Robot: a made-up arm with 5 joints.
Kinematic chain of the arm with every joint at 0, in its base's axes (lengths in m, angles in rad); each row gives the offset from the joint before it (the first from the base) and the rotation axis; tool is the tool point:
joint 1: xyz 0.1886 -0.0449 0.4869 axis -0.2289 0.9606 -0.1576
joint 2: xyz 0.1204 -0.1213 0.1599 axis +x
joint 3: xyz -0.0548 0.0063 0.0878 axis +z
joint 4: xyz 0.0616 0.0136 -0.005 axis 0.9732 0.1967 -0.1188
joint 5: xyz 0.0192 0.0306 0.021 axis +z
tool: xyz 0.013 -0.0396 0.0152
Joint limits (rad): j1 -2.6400..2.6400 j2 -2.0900..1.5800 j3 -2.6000..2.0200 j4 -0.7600..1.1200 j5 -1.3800..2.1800
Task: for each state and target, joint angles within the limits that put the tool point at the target. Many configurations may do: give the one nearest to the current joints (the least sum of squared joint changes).
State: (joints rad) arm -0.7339 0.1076 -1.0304 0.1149 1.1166
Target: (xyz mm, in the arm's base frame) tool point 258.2 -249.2 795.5
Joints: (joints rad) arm -0.4194 0.0321 -0.8403 0.0213 1.1499
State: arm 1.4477 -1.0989 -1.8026 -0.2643 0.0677
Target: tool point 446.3 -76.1 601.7
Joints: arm 1.1833 -0.9664 -2.1393 0.2274 -0.2390
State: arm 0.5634 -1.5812 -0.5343 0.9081 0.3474
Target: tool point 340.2 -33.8 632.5
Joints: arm 0.2769 -2.0900 -0.9493 0.6889 -0.0023
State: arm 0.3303 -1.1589 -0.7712 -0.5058 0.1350
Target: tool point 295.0 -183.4 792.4
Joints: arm -0.0817 -0.4209 -1.0968 -0.3727 0.1125
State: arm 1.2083 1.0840 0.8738 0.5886 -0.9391
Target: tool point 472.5 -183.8 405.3
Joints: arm 1.7052 0.4698 1.0274 0.5772 -0.7611
